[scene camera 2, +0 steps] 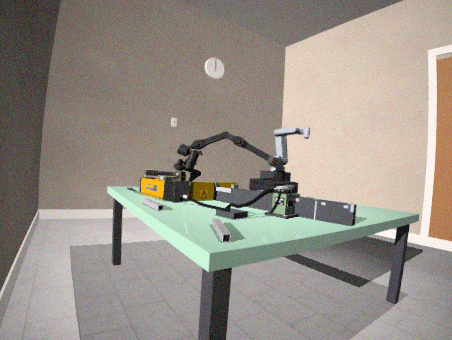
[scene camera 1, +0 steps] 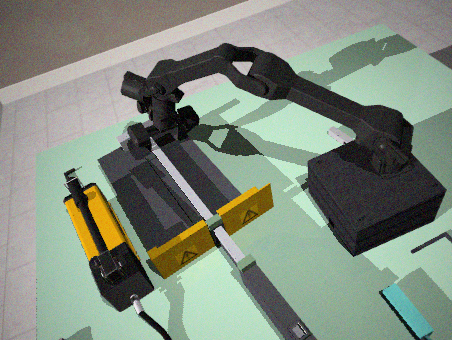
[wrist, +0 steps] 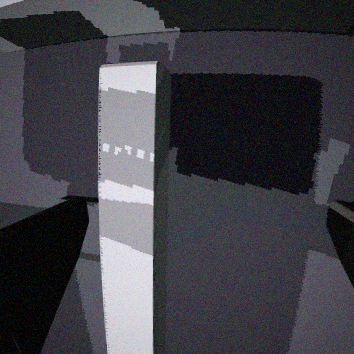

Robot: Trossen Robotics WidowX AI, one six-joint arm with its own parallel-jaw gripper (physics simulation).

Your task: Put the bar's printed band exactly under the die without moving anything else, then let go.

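Pixels of known places: gripper, fingertip midpoint: (scene camera 1: 164,145) (wrist: 210,211); arm's base at its link origin: (scene camera 2: 278,180) (scene camera 1: 390,163).
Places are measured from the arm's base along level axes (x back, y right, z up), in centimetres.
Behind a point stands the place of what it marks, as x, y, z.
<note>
A long pale bar (scene camera 1: 177,175) @[-45.3, 21.7, -5.0] (wrist: 127,225) @[-49.2, 34.4, -5.0] lies lengthwise over a dark bed and through the gap in a yellow guard (scene camera 1: 170,259) @[-51.6, -0.5, -6.4] (scene camera 2: 202,191) @[-49.2, 0.2, -7.4]. Its far end shows in the wrist view. My gripper (scene camera 1: 162,131) (wrist: 210,211) @[-46.8, 35.6, -6.0] is open at that end, with the bar between its fingers, nearer the left finger in the wrist view. Green guide pieces (scene camera 1: 215,222) @[-39.6, 2.4, -2.8] (scene camera 1: 246,262) @[-36.1, -9.3, -2.7] sit along the bar's line. A green machine (scene camera 2: 284,204) @[-35.1, -43.7, -7.0] stands nearer the front in scene camera 2. I cannot clearly make out the printed band or the die.
A yellow and black unit (scene camera 1: 95,220) @[-66.8, 14.8, -3.5] (scene camera 2: 152,188) @[-71.4, 12.4, -7.8] with a cable stands beside the bed. A dark rail (scene camera 1: 272,297) @[-33.7, -17.0, -4.4] continues the bar's line. A teal block (scene camera 1: 406,310) @[-11.0, -25.9, -9.2] lies near the arm's base (scene camera 1: 375,205) @[-7.8, -7.8, -0.9]. Loose grey bars (scene camera 2: 152,204) @[-78.8, -19.2, -10.7] (scene camera 2: 221,230) @[-72.4, -62.3, -10.0] lie on the table.
</note>
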